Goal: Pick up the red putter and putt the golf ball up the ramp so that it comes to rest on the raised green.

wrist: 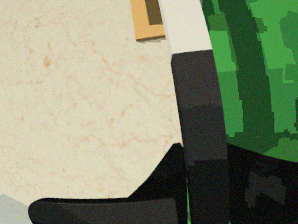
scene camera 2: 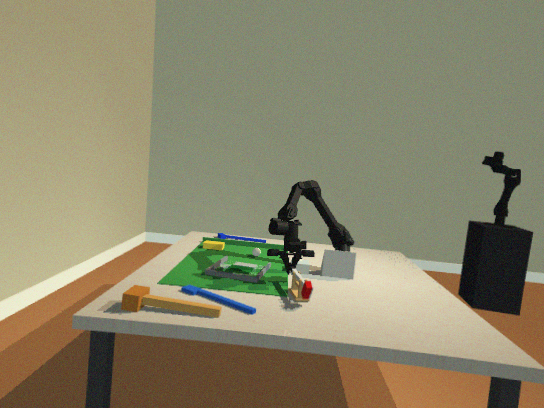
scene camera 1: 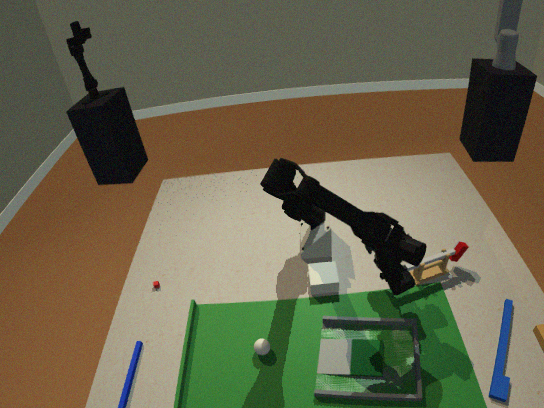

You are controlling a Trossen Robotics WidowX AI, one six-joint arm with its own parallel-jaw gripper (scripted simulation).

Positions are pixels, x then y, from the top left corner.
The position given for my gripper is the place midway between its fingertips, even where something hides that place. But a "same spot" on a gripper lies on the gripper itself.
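Labels:
My gripper shows in the wrist view, and it shows in scene camera 2 as well. On my gripper, (wrist: 165,188) and (scene camera 2: 295,263) are the same spot. I also see my gripper in scene camera 1 (391,279).

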